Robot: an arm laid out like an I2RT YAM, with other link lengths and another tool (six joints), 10 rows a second.
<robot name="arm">
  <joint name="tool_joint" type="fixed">
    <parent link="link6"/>
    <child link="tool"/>
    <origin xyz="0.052 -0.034 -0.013" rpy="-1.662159 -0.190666 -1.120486"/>
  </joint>
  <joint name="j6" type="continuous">
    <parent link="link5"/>
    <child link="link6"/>
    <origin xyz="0.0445 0 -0.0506" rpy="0 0 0"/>
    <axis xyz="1 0 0"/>
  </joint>
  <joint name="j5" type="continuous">
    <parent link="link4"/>
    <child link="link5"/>
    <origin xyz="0.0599 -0.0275 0.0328" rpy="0 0 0"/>
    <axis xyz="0 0 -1"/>
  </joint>
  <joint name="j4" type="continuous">
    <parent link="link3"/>
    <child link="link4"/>
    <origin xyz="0.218 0.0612 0.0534" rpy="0 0 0"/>
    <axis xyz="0 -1 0"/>
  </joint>
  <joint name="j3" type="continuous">
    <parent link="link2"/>
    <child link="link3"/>
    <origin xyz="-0.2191 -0.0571 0" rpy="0 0 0"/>
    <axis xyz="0 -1 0"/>
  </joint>
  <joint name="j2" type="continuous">
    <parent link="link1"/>
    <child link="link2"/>
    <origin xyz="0.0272 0.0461 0.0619" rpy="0 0 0"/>
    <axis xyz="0 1 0"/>
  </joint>
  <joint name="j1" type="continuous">
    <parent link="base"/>
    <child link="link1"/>
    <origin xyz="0 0 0.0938" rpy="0 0 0"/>
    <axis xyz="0 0 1"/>
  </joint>
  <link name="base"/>
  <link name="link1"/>
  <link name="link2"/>
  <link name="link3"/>
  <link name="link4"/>
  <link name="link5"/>
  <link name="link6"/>
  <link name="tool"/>
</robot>
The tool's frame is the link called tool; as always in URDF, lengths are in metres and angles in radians. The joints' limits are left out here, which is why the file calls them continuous.
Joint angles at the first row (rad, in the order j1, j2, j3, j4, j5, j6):
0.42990 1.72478 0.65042 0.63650 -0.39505 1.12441
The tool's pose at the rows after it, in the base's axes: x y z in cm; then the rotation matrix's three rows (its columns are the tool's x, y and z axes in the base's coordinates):
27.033 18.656 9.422; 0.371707 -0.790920 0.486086; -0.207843 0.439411 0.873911; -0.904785 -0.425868 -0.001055
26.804 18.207 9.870; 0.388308 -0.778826 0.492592; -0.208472 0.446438 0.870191; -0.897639 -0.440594 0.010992
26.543 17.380 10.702; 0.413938 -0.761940 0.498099; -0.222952 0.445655 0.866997; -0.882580 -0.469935 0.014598
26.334 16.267 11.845; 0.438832 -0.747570 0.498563; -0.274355 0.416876 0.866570; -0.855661 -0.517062 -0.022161
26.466 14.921 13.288; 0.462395 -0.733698 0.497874; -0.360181 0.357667 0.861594; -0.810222 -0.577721 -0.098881
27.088 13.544 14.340; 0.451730 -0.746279 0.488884; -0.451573 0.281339 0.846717; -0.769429 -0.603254 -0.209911
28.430 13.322 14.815; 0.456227 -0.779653 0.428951; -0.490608 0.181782 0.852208; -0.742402 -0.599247 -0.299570
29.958 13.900 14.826; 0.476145 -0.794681 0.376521; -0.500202 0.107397 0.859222; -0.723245 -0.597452 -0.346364
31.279 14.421 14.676; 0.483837 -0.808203 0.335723; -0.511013 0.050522 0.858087; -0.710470 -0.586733 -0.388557
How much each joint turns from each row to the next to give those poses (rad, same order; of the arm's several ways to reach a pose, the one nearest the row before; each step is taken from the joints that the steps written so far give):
-0.00191 -0.00767 -0.00651 0.00227 -0.00524 -0.00154
-0.00874 -0.03742 -0.02725 0.00672 0.00142 -0.00647
-0.01778 -0.06653 -0.02831 -0.02679 -0.00036 -0.02889
-0.02039 -0.08742 -0.00034 -0.11131 0.00833 -0.07358
-0.02305 -0.07892 0.04404 -0.17812 0.02433 -0.11573
-0.03065 -0.01119 0.09640 -0.20567 0.02188 -0.11893
-0.01536 0.07802 0.13453 -0.15324 -0.01803 -0.11132
0.00539 0.09464 0.11295 -0.07003 -0.01109 -0.07126
0.00622 0.08588 0.10306 -0.06588 -0.00109 -0.05166

